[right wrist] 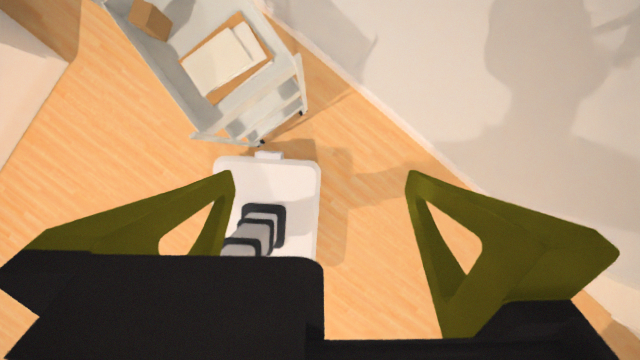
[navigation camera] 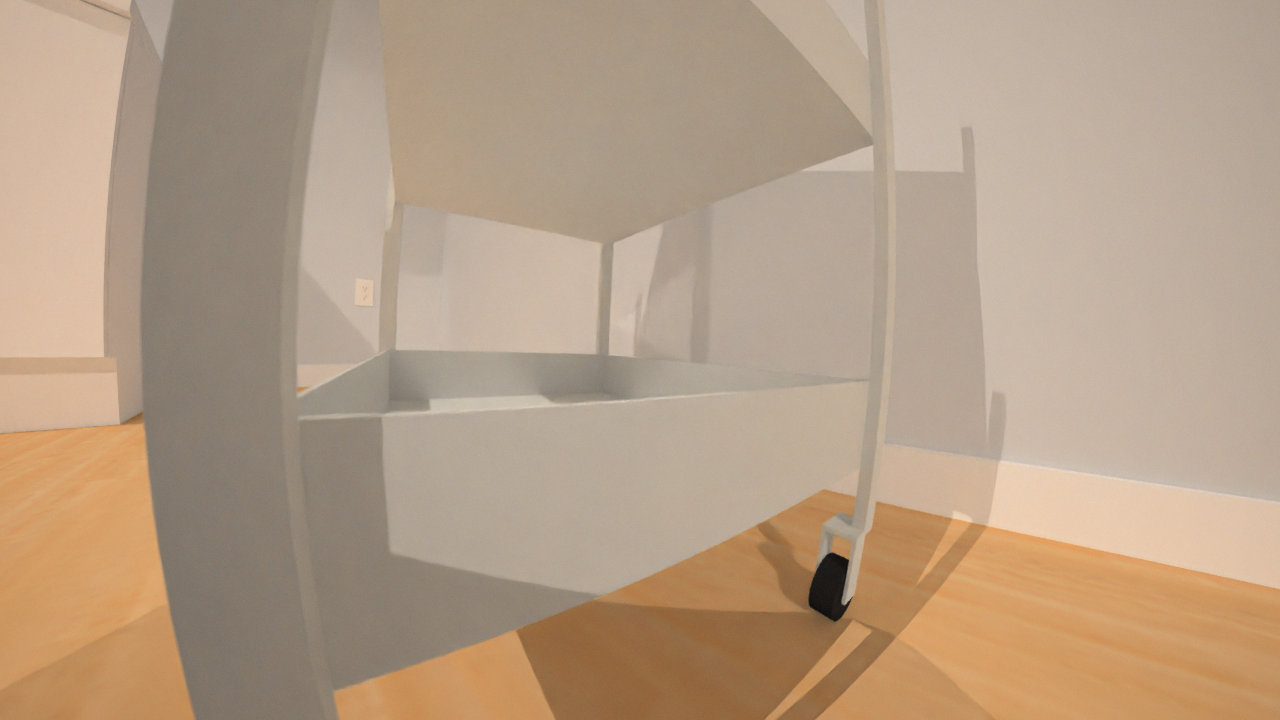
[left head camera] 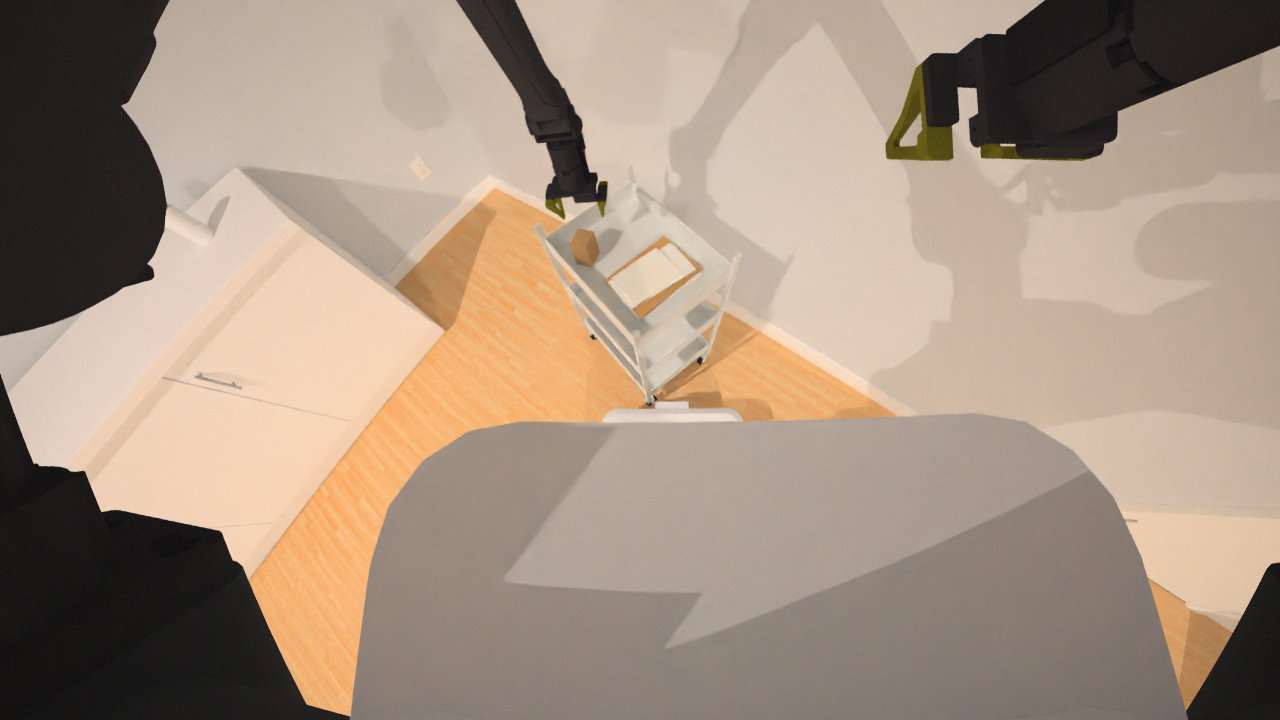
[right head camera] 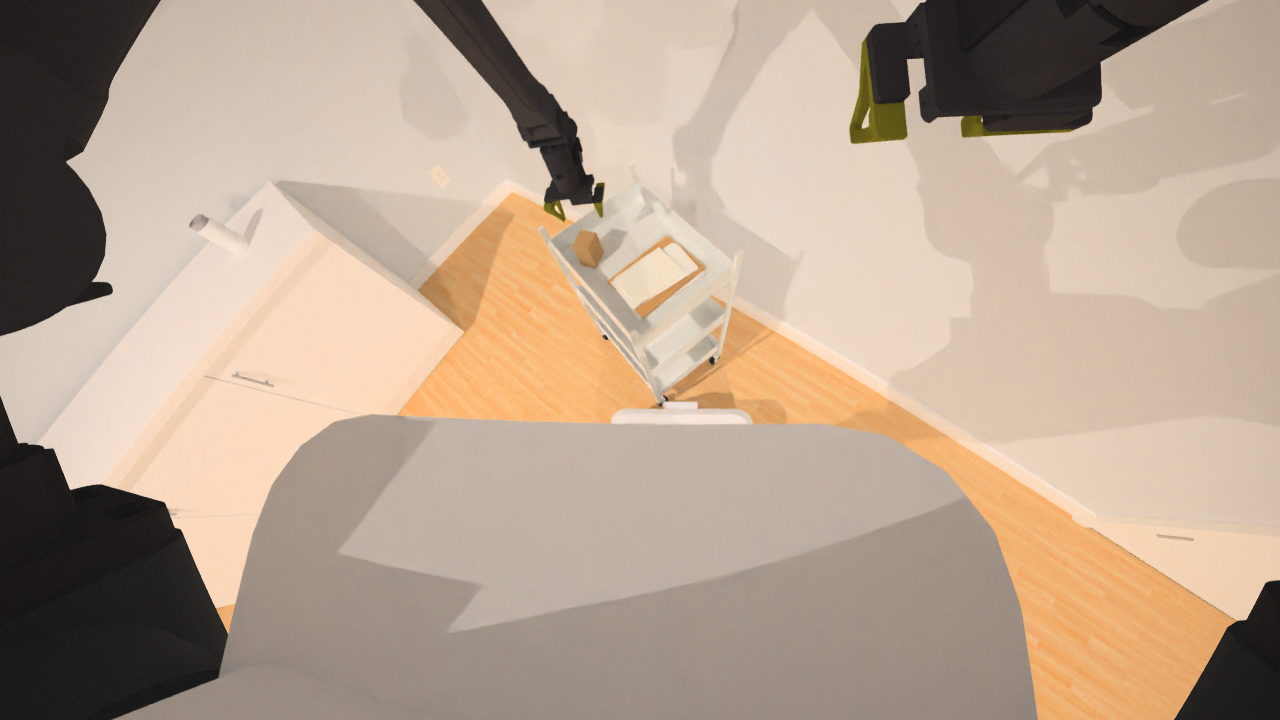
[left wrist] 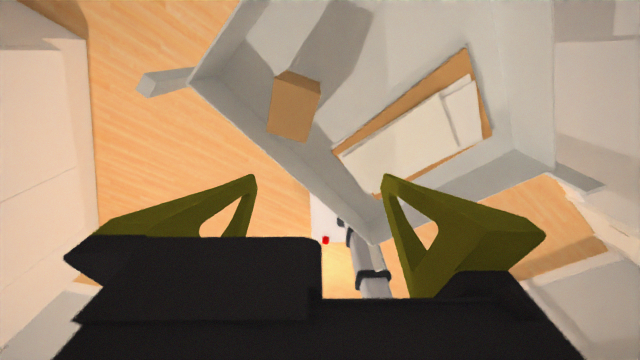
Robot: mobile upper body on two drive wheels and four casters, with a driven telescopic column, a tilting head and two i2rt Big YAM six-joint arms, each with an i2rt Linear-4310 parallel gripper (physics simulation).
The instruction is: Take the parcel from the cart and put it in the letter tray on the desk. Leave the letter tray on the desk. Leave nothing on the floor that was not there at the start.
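Observation:
The parcel, a small brown box, stands in the top tray of the pale grey cart, near one side wall. My left gripper is open and empty, above the cart's edge near the parcel and apart from it. My right gripper is open and empty, at the upper right of the head views, away from the cart. The letter tray and the desk cannot be made out in these views.
White papers lie on a brown sheet in the cart, beside the parcel. A pale cabinet with a white cylinder on top stands at the left. Walls flank the cart; my white base is close to it.

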